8 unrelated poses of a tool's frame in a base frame.
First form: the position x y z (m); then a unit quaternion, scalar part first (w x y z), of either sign.
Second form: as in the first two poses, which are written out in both.
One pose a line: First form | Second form
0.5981, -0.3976, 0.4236, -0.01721, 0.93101, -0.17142, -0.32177 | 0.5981, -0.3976, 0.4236, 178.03, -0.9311, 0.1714, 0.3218
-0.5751, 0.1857, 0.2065, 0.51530, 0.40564, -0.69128, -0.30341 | -0.5751, 0.1857, 0.2065, 117.97, 0.4733, -0.8066, -0.3540
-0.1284, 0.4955, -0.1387, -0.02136, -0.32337, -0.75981, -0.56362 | -0.1284, 0.4955, -0.1387, 177.55, 0.3234, 0.7600, 0.5637
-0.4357, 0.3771, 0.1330, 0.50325, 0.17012, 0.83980, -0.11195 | -0.4357, 0.3771, 0.1330, 119.57, 0.1969, 0.9718, -0.1296
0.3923, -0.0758, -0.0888, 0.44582, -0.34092, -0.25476, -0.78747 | 0.3923, -0.0758, -0.0888, 127.05, -0.3809, -0.2846, -0.8797
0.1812, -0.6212, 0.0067, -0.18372, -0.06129, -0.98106, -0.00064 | 0.1812, -0.6212, 0.0067, 158.83, 0.0624, 0.9981, 0.0007
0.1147, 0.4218, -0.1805, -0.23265, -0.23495, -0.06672, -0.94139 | 0.1147, 0.4218, -0.1805, 153.09, 0.2416, 0.0686, 0.9680
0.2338, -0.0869, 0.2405, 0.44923, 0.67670, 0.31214, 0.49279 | 0.2338, -0.0869, 0.2405, 126.61, 0.7574, 0.3494, 0.5516
